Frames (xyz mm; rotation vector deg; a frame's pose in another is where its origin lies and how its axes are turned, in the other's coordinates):
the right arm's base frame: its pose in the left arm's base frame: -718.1 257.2 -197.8 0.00 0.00 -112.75
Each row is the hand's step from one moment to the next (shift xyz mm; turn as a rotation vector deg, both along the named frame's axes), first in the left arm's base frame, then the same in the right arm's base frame.
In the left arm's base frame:
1: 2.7 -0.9 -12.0 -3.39 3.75 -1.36
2: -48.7 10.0 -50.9 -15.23 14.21 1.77
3: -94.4 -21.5 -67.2 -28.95 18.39 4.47
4: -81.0 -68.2 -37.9 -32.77 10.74 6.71
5: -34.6 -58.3 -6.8 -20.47 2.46 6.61
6: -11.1 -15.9 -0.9 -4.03 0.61 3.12
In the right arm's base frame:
1: -0.2 2.8 -12.0 -2.15 -4.58 -1.36
2: 9.6 -48.8 -50.9 -7.21 -19.54 1.77
3: 56.3 -78.7 -67.2 -5.76 -33.81 4.47
4: 94.2 -48.3 -37.9 2.77 -34.37 6.71
5: 67.1 -9.4 -6.8 5.65 -19.83 6.61
6: 19.0 -4.1 -0.9 1.00 -3.95 3.12

